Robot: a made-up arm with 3 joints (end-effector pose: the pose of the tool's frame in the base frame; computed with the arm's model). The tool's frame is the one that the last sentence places.
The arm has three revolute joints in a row. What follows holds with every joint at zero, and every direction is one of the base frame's. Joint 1 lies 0.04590 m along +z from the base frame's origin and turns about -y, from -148.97 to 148.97 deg. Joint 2 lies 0.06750 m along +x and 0.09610 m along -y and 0.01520 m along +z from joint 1 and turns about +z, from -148.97 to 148.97 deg. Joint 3 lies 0.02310 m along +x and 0.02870 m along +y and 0.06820 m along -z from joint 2 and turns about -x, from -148.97 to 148.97 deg. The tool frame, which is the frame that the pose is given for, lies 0.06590 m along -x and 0.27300 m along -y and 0.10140 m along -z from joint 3; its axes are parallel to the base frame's.
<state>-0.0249 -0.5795 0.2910</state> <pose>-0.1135 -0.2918 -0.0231 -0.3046 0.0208 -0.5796</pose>
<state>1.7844 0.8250 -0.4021</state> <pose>0.2108 -0.2516 0.2684 -1.4558 -0.7250 1.7642</pose>
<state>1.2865 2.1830 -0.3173</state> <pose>0.2966 -0.0167 0.2249 -0.9105 0.5843 1.7653</pose>
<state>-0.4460 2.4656 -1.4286</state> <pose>-0.1056 -0.1934 -0.2778 1.7193 -0.3432 2.4149</pose>
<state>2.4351 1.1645 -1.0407</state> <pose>0.1668 -0.1441 0.3502 -1.4360 -0.2595 1.8871</pose>
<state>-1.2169 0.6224 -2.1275</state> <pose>-0.2579 0.0894 0.0767 3.1335 0.8666 1.1209</pose>
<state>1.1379 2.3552 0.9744</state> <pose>-0.0023 0.0209 0.3172 -1.9668 0.6961 1.9673</pose>
